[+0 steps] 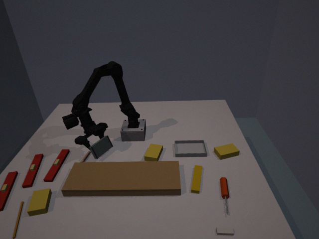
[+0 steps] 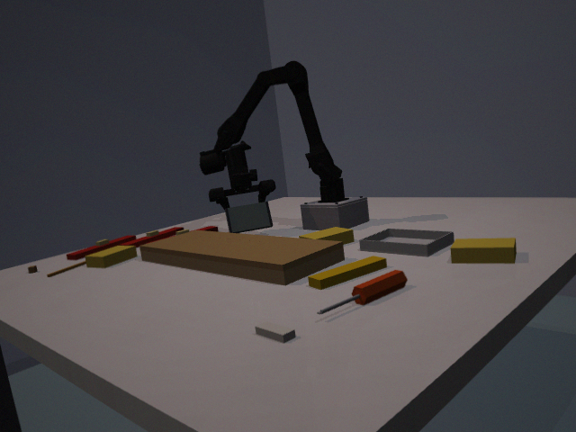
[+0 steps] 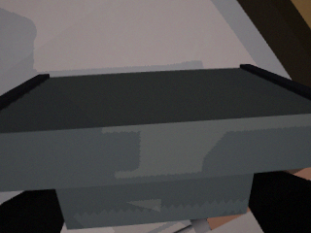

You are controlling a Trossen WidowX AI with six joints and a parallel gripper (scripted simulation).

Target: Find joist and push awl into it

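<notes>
My gripper tip is now 60 mm to the left of the awl, 40 mm above it and 10 mm short of it. Also, from my gripper tip: thin stick: 420 mm ahead, 210 mm to the right, 40 mm below; stud finder: 10 mm to the left, 10 mm behind; grey tray: 500 mm to the left, 40 mm behind, 30 mm below.
</notes>
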